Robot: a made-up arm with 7 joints. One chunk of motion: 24 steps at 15 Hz.
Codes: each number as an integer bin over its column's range. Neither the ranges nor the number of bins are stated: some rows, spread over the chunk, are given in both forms.
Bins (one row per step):
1: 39 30 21 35 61 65 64
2: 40 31 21 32 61 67 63
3: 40 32 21 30 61 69 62
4: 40 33 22 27 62 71 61
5: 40 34 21 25 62 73 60
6: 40 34 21 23 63 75 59
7: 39 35 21 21 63 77 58
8: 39 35 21 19 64 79 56
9: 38 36 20 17 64 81 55
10: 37 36 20 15 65 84 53
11: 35 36 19 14 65 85 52
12: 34 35 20 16 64 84 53
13: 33 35 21 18 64 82 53
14: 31 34 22 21 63 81 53
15: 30 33 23 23 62 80 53
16: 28 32 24 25 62 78 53
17: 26 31 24 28 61 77 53
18: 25 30 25 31 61 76 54
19: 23 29 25 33 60 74 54
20: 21 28 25 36 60 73 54
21: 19 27 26 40 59 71 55
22: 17 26 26 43 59 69 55
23: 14 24 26 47 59 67 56
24: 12 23 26 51 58 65 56
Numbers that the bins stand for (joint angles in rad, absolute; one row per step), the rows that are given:
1: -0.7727 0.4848 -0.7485 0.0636 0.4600 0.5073 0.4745
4: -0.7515 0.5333 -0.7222 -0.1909 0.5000 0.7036 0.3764
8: -0.7727 0.5657 -0.7485 -0.4455 0.5800 0.9655 0.2127
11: -0.8576 0.5818 -0.8010 -0.6045 0.6200 1.1618 0.0818
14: -0.9424 0.5495 -0.7222 -0.3818 0.5400 1.0309 0.1145
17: -1.0485 0.5010 -0.6697 -0.1591 0.4600 0.9000 0.1145
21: -1.1970 0.4364 -0.6172 0.2227 0.3800 0.7036 0.1800
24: -1.3455 0.3717 -0.6172 0.5727 0.3400 0.5073 0.2127
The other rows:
2: -0.7515 0.5010 -0.7485 -0.0318 0.4600 0.5727 0.4418
3: -0.7515 0.5172 -0.7485 -0.0955 0.4600 0.6382 0.4091
5: -0.7515 0.5495 -0.7485 -0.2545 0.5000 0.7691 0.3436
6: -0.7515 0.5495 -0.7485 -0.3182 0.5400 0.8345 0.3109
7: -0.7727 0.5657 -0.7485 -0.3818 0.5400 0.9000 0.2782
9: -0.7939 0.5818 -0.7747 -0.5091 0.5800 1.0309 0.1800
10: -0.8152 0.5818 -0.7747 -0.5727 0.6200 1.1291 0.1145
12: -0.8788 0.5657 -0.7747 -0.5409 0.5800 1.1291 0.1145
13: -0.9000 0.5657 -0.7485 -0.4773 0.5800 1.0636 0.1145
15: -0.9636 0.5333 -0.6960 -0.3182 0.5000 0.9982 0.1145
16: -1.0061 0.5172 -0.6697 -0.2545 0.5000 0.9327 0.1145
18: -1.0697 0.4848 -0.6434 -0.0636 0.4600 0.8673 0.1473
19: -1.1121 0.4687 -0.6434 0.0000 0.4200 0.8018 0.1473
20: -1.1545 0.4525 -0.6434 0.0955 0.4200 0.7691 0.1473
22: -1.2394 0.4202 -0.6172 0.3182 0.3800 0.6382 0.1800
23: -1.3030 0.3879 -0.6172 0.4455 0.3800 0.5727 0.2127

